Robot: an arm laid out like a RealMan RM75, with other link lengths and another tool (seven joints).
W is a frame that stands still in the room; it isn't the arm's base.
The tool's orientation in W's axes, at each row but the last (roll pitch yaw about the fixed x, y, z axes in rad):
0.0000, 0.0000, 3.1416
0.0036, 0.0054, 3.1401
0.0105, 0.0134, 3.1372
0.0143, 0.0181, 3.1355
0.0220, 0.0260, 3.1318
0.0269, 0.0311, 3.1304
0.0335, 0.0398, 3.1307
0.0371, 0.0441, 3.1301
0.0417, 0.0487, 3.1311
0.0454, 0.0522, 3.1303
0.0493, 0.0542, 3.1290
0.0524, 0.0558, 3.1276
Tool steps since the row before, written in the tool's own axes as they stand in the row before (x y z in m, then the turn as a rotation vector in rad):
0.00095, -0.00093, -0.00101, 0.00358, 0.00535, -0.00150
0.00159, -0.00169, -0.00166, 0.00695, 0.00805, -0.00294
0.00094, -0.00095, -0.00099, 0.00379, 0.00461, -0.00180
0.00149, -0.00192, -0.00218, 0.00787, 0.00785, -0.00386
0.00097, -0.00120, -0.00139, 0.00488, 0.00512, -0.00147
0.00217, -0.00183, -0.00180, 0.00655, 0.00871, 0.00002
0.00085, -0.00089, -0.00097, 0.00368, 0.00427, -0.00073
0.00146, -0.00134, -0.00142, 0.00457, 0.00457, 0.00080
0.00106, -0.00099, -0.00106, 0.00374, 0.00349, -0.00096
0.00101, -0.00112, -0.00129, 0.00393, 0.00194, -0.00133
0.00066, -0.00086, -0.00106, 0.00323, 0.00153, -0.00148
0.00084, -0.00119, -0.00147, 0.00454, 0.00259, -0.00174
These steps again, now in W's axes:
-0.00095, 0.00093, -0.00101, -0.00358, -0.00535, -0.00150
-0.00158, 0.00169, -0.00167, -0.00695, -0.00805, -0.00295
-0.00092, 0.00094, -0.00101, -0.00379, -0.00461, -0.00180
-0.00144, 0.00190, -0.00223, -0.00785, -0.00786, -0.00389
-0.00092, 0.00118, -0.00144, -0.00489, -0.00510, -0.00148
-0.00209, 0.00180, -0.00192, -0.00665, -0.00863, 0.00005
-0.00080, 0.00087, -0.00103, -0.00370, -0.00425, -0.00073
-0.00138, 0.00130, -0.00153, -0.00466, -0.00448, 0.00077
-0.00100, 0.00096, -0.00115, -0.00373, -0.00349, -0.00099
-0.00093, 0.00107, -0.00139, -0.00388, -0.00195, -0.00144
-0.00059, 0.00081, -0.00114, -0.00317, -0.00156, -0.00158
-0.00074, 0.00112, -0.00157, -0.00448, -0.00262, -0.00185

